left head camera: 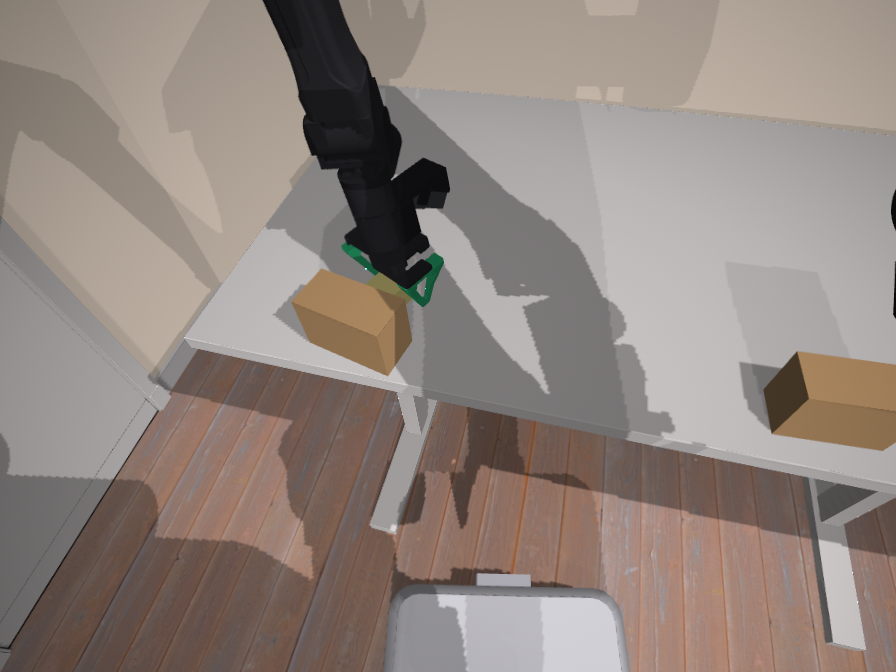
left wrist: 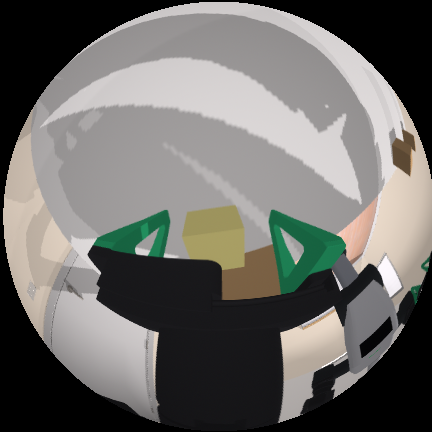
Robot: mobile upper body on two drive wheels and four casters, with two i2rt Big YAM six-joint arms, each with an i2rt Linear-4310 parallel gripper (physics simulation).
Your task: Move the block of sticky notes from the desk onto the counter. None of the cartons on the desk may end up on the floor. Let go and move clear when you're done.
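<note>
The block of sticky notes [left head camera: 385, 285] [left wrist: 215, 245] is a dull yellow block on the desk [left head camera: 665, 217] [left wrist: 200, 80], right behind the near-left carton [left head camera: 343, 303] [left wrist: 257, 275]. My left gripper [left head camera: 387, 277] [left wrist: 218, 214] is open, with its green fingers on either side of the block in the left wrist view. I cannot tell whether they touch it. In the head view the gripper hides part of the block. My right gripper shows in part at the right edge of the left wrist view, its green fingers apart. I cannot make out the counter for certain.
Another brown carton [left head camera: 846, 383] stands near the desk's front edge at the right. The near-left carton also stands close to the front edge. A wall runs behind the desk, and a pale panel [left head camera: 57, 434] stands at the left. A light grey rounded box [left head camera: 506, 636] is at the bottom.
</note>
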